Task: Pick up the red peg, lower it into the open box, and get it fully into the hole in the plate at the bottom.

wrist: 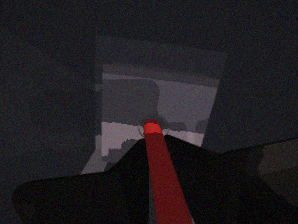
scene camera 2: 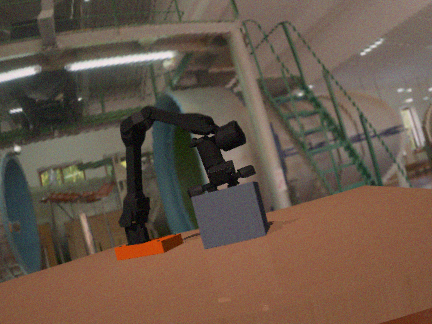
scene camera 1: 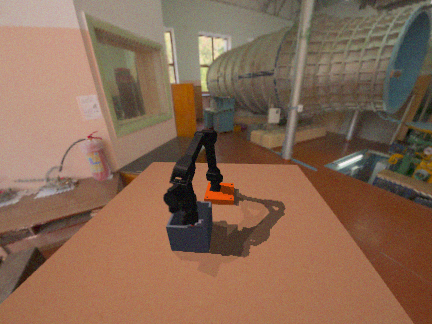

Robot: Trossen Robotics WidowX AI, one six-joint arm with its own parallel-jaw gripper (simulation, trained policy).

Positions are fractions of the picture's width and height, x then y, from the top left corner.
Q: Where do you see a plate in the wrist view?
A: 0.61,0.46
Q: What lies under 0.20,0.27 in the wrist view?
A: A box.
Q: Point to a box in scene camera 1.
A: At 0.42,0.74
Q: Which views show the box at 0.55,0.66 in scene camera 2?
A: The wrist view, scene camera 2 and scene camera 1: all of them.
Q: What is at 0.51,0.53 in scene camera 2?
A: My gripper.
